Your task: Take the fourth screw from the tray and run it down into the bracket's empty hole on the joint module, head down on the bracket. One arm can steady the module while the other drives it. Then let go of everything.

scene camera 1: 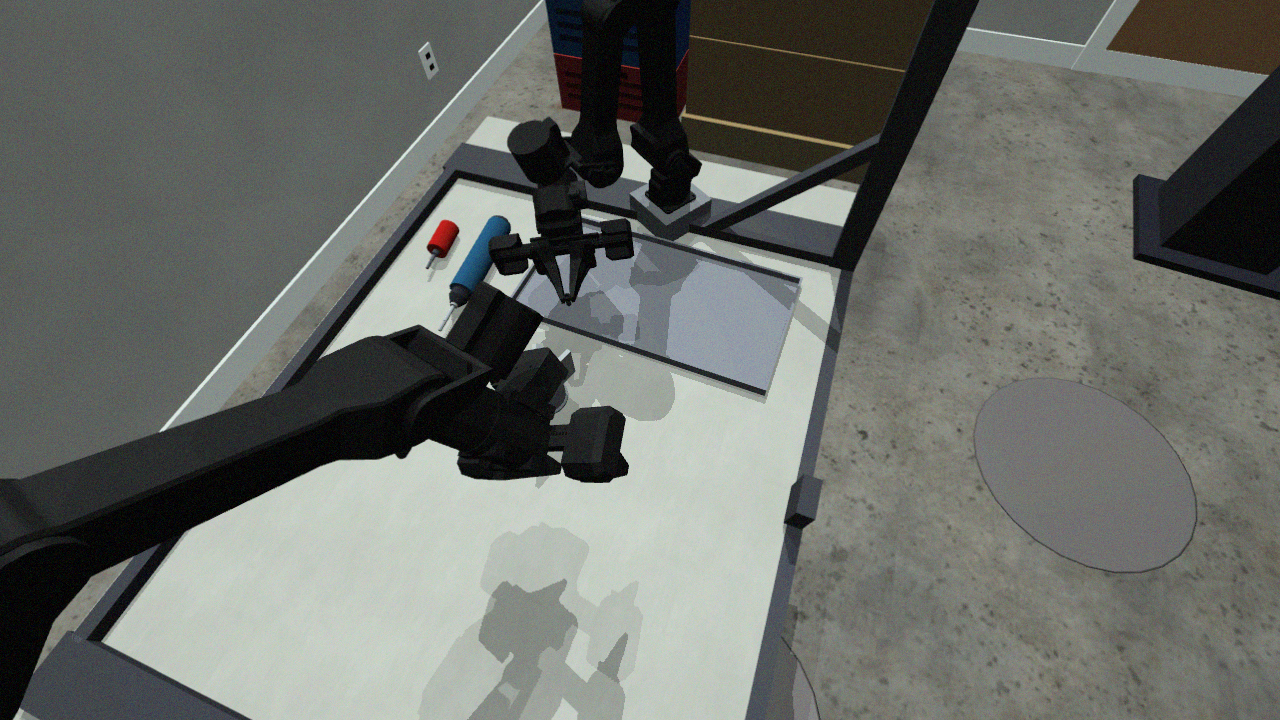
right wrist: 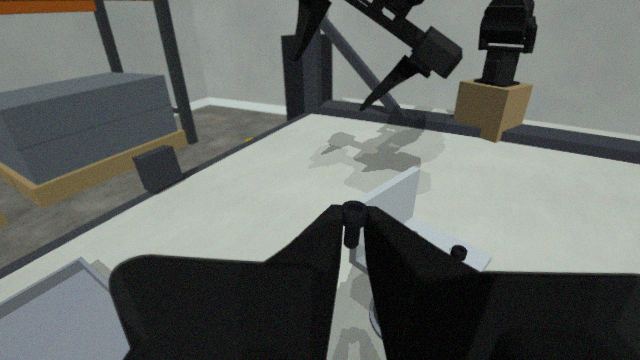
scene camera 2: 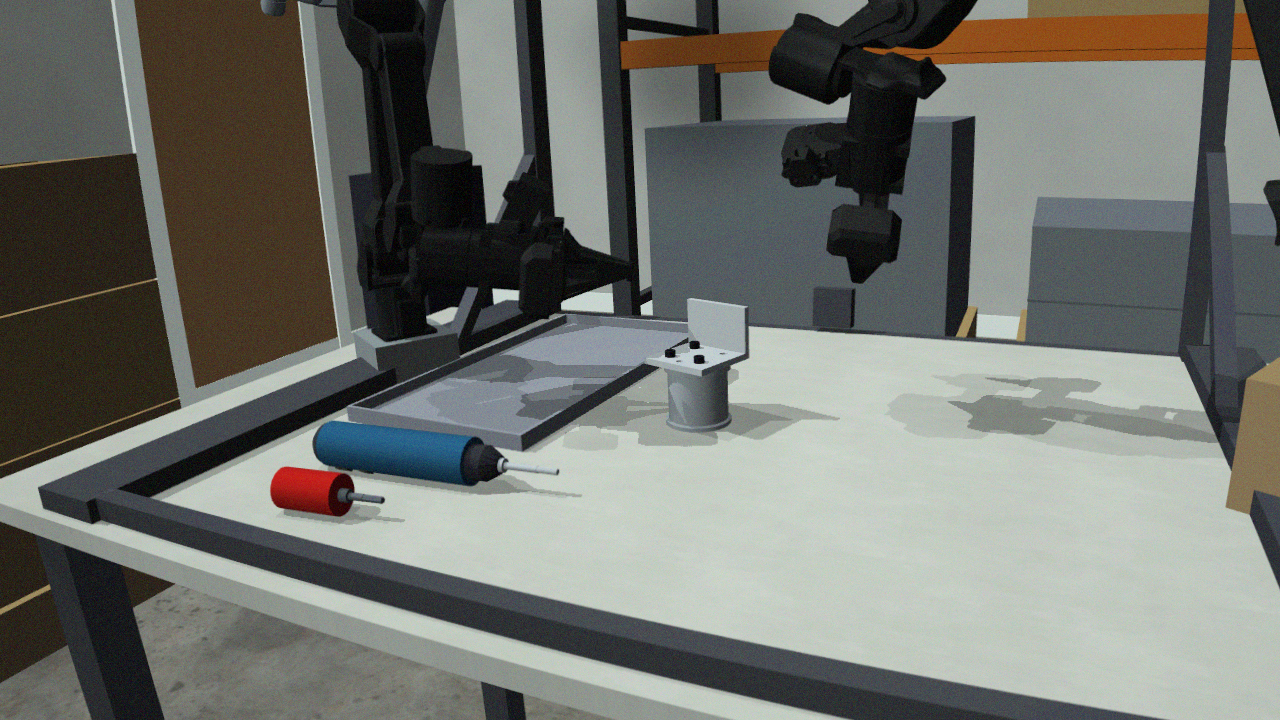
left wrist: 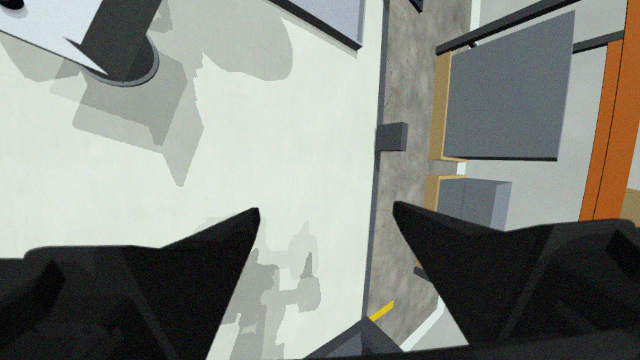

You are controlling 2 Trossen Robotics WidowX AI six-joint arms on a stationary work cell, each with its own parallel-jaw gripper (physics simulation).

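Seen in the pictures: left gripper, fingertip midpoint: (right wrist: 327,84) (left wrist: 326,210); right gripper, fingertip midpoint: (scene camera 1: 567,301) (right wrist: 352,216) (scene camera 2: 632,269); left arm's base, origin of the base link: (right wrist: 496,83); right arm's base, origin of the base link: (scene camera 1: 670,196) (scene camera 2: 404,332).
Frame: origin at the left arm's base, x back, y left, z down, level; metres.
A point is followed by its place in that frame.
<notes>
The grey joint module (scene camera 2: 699,399) @[x -0.450, y 0.225, z 0.069 m] stands upright, its L-shaped bracket (scene camera 2: 718,327) @[x -0.475, y 0.179, z 0.014 m] (right wrist: 395,196) @[x -0.474, y 0.179, z 0.002 m] on top with three black screws seated. In scene camera 1 my left arm mostly hides the module. My right gripper (scene camera 1: 566,300) @[x -0.549, y 0.223, z -0.040 m] (scene camera 2: 630,265) @[x -0.549, y 0.223, z -0.040 m] (right wrist: 352,216) @[x -0.549, y 0.223, z -0.040 m] is shut on a black screw (right wrist: 352,239) @[x -0.553, y 0.228, z -0.033 m], head up and shank down, above the table near the tray (scene camera 2: 526,441) @[x -0.525, y 0.368, z 0.094 m] (right wrist: 60,310) @[x -0.719, y 0.048, z 0.097 m] and short of the bracket. My left gripper (scene camera 2: 860,275) @[x -0.427, y 0.027, z -0.046 m] (left wrist: 326,210) @[x -0.427, y 0.027, z -0.046 m] (right wrist: 327,84) @[x -0.427, y 0.027, z -0.046 m] is open and empty, high above the table, beyond the upright plate's side of the bracket. The bracket's empty hole is unclear.
A blue driver (scene camera 1: 481,255) @[x -0.545, y 0.466, z 0.062 m] (scene camera 2: 398,451) @[x -0.527, y 0.488, z 0.071 m] and a smaller red driver (scene camera 1: 442,239) @[x -0.520, y 0.549, z 0.070 m] (scene camera 2: 308,490) @[x -0.509, y 0.571, z 0.076 m] lie on the table beside the tray. A dark raised frame (scene camera 2: 358,573) @[x -0.369, y 0.582, z 0.082 m] runs along the table edge. A small dark block (scene camera 1: 803,501) @[x -0.598, y -0.140, z 0.044 m] (left wrist: 392,136) @[x -0.604, y -0.129, z 0.060 m] sits at the table's edge.
</notes>
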